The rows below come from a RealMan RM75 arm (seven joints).
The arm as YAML. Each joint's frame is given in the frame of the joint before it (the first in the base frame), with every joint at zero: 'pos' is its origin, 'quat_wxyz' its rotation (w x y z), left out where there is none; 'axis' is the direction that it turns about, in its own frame. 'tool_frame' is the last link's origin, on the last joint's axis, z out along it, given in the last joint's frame.
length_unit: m
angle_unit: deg
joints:
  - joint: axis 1
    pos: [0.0, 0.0, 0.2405]
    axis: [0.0, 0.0, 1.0]
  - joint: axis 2
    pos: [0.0, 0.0, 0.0]
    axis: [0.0, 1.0, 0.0]
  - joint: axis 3
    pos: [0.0, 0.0, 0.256]
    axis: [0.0, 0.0, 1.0]
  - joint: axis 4
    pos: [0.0, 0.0, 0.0]
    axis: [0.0, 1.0, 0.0]
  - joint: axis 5
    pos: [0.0, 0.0, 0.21]
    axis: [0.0, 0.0, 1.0]
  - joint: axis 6
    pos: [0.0, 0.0, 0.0]
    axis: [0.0, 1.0, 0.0]
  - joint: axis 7
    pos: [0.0, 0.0, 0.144]
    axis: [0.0, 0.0, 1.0]
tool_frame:
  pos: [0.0, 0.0, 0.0]
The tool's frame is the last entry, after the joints.
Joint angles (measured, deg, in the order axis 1, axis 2, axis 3, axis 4, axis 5, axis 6, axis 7), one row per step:
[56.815, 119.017, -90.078, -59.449, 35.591, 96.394, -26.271]
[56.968, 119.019, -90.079, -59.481, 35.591, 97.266, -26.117]
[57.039, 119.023, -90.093, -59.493, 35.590, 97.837, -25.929]
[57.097, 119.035, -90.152, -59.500, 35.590, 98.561, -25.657]
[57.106, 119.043, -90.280, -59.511, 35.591, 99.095, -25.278]
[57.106, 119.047, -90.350, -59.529, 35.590, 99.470, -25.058]
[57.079, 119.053, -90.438, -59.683, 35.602, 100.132, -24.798]
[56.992, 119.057, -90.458, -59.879, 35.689, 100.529, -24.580]
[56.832, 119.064, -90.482, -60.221, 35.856, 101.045, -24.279]
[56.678, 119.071, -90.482, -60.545, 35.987, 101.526, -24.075]
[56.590, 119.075, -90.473, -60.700, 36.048, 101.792, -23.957]
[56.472, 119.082, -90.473, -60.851, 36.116, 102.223, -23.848]
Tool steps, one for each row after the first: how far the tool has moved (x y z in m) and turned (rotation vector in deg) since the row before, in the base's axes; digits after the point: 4 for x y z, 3 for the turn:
[-0.0002, -0.0016, 0.0008, -0.516, -0.462, -0.352]
[0.0001, -0.0011, 0.0005, -0.296, -0.323, -0.331]
[0.0004, -0.0016, 0.0005, -0.382, -0.443, -0.465]
[0.0005, -0.0013, 0.0003, -0.212, -0.402, -0.473]
[0.0003, -0.0009, 0.0002, -0.161, -0.264, -0.301]
[0.0003, -0.0015, 0.0006, -0.317, -0.371, -0.369]
[0.0001, -0.0011, 0.0004, -0.149, -0.097, -0.285]
[-0.0001, -0.0015, 0.0005, -0.187, -0.046, -0.368]
[0.0000, -0.0013, 0.0006, -0.198, -0.039, -0.286]
[0.0001, -0.0007, 0.0003, -0.103, -0.036, -0.187]
[0.0004, -0.0012, 0.0005, -0.235, -0.127, -0.286]

